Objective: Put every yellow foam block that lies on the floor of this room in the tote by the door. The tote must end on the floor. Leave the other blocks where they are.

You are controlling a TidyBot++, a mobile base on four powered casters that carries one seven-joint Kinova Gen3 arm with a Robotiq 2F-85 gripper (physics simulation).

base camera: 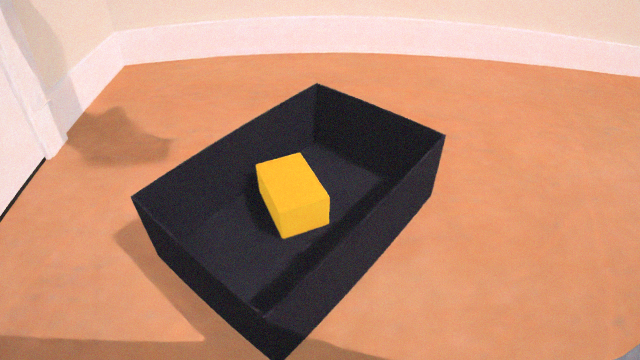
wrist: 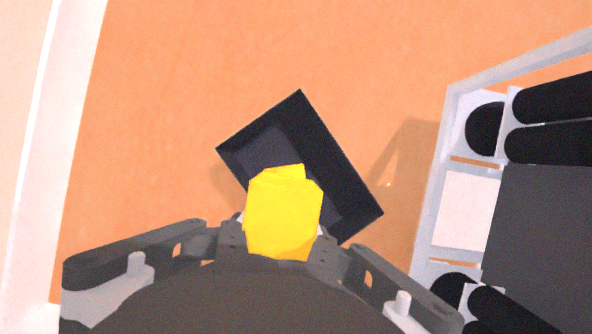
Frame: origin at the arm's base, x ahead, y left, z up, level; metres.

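Seen in the pictures: gripper, fingertip midpoint: [wrist: 279,224].
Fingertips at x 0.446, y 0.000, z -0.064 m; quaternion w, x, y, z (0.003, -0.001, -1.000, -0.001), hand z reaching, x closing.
Observation:
A point is followed by its place in that frame.
The black open tote [base camera: 380,250] @(y -0.092, x 0.354, z -0.382 m) [wrist: 345,175] @(y -0.030, x 0.301, z -0.393 m) stands on the floor near the door. One yellow foam block [base camera: 295,187] @(y -0.004, x 0.430, z -0.348 m) lies inside it, near the middle of its bottom; in the wrist view this block [wrist: 292,171] @(y -0.021, x 0.432, z -0.348 m) is mostly hidden. My gripper [wrist: 279,224] @(y 0.000, x 0.446, z -0.064 m) is shut on another yellow foam block [wrist: 284,215] @(y -0.020, x 0.445, z -0.024 m) and holds it high above the tote. In the wrist view the held block covers part of the tote's near left side. The gripper does not show in the base camera view.
The white door frame [base camera: 27,90] @(y 0.431, x 0.617, z -0.265 m) is at the left of the base camera view. A wall with a pale baseboard [base camera: 320,35] @(y -0.086, x 0.943, z -0.352 m) runs behind the tote. In the wrist view my base's light frame [wrist: 440,130] is at the right and a white baseboard [wrist: 75,125] @(y -0.039, x 0.947, z -0.387 m) at the left.

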